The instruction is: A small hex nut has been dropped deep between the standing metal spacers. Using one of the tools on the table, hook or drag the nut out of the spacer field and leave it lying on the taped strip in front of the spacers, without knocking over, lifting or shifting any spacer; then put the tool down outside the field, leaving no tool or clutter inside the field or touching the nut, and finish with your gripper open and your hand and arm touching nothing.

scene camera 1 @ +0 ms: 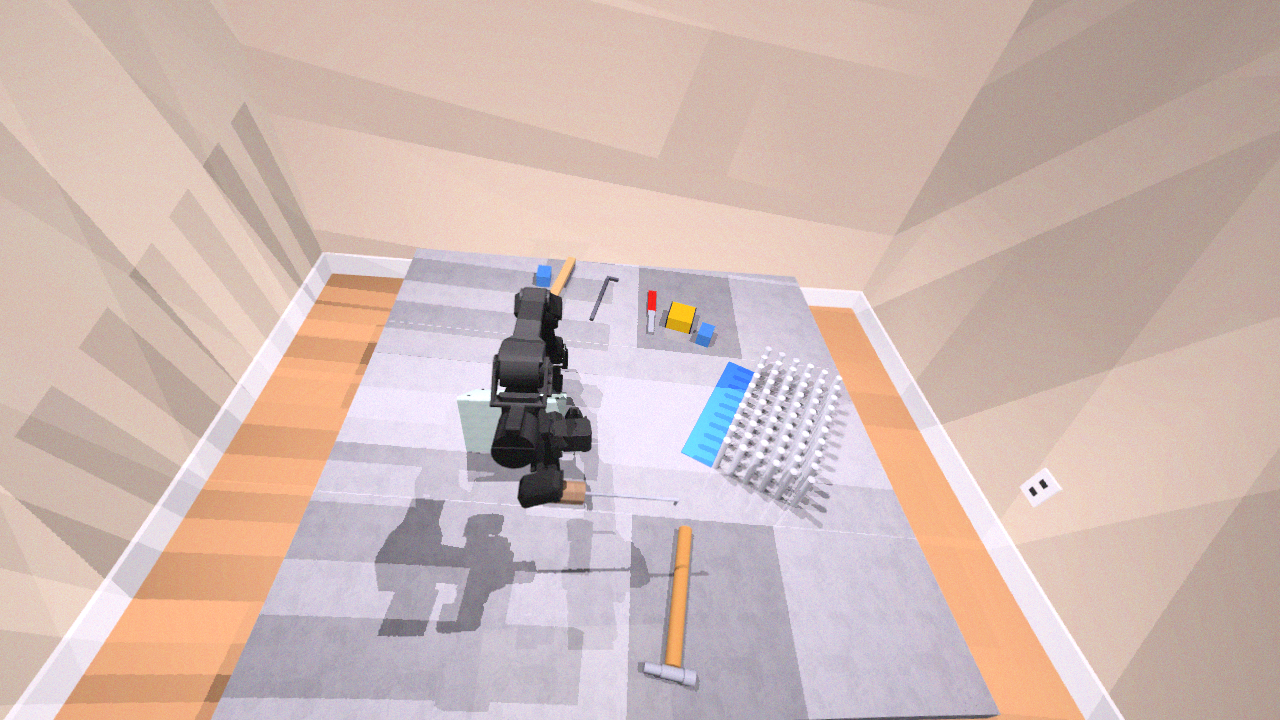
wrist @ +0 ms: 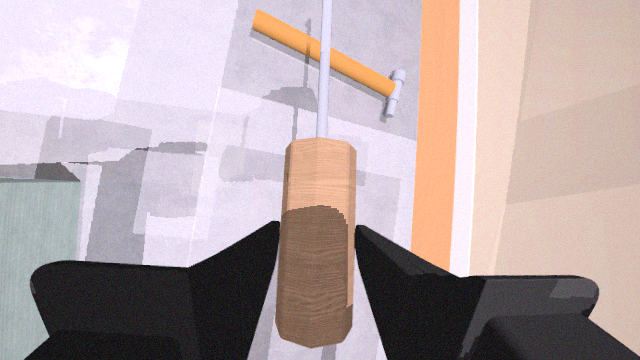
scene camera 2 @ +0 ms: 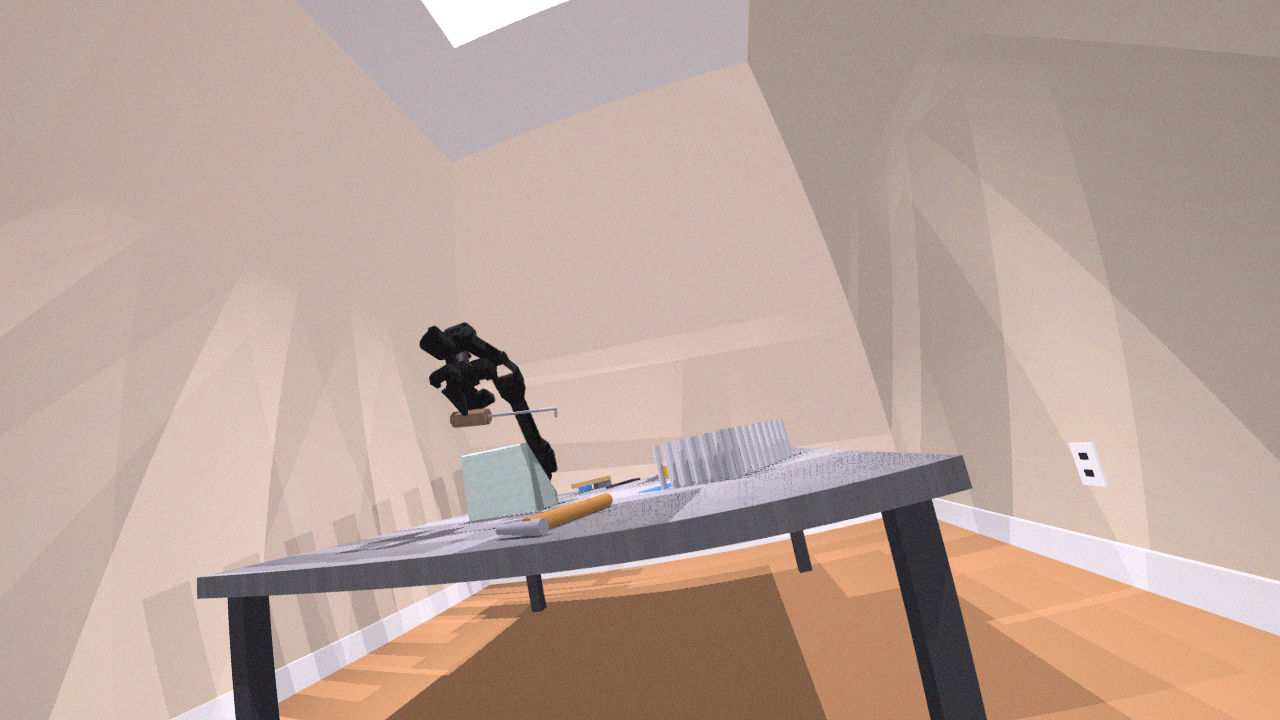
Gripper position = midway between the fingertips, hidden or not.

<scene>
The gripper (scene camera 1: pixel 557 492) carries a hook tool (scene camera 1: pixel 574 492). Further things: a blue taped strip (scene camera 1: pixel 705 439).
The hook tool shows as well in the wrist view (wrist: pixel 315 291) and in scene camera 2 (scene camera 2: pixel 476 417). The gripper shows as well in the wrist view (wrist: pixel 317 231) and in scene camera 2 (scene camera 2: pixel 471 418).
</scene>
